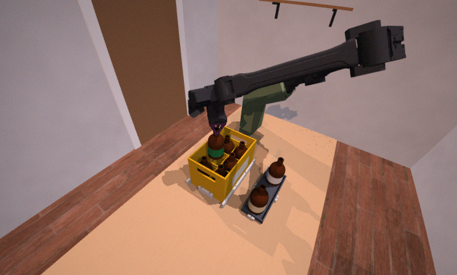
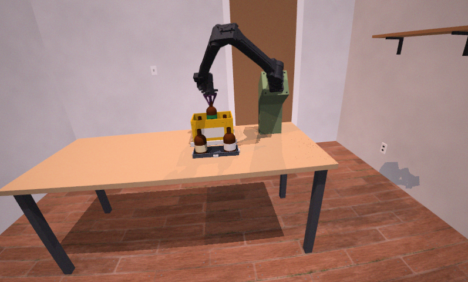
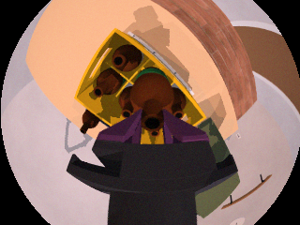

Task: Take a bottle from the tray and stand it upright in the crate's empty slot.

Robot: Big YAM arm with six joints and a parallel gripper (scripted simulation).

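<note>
The glass bottle is 6 cm below my hand. Also, from my hand: dark tray: 3 cm behind, 27 cm to the left, 24 cm below; yellow crate: 4 cm to the left, 17 cm below.
</note>
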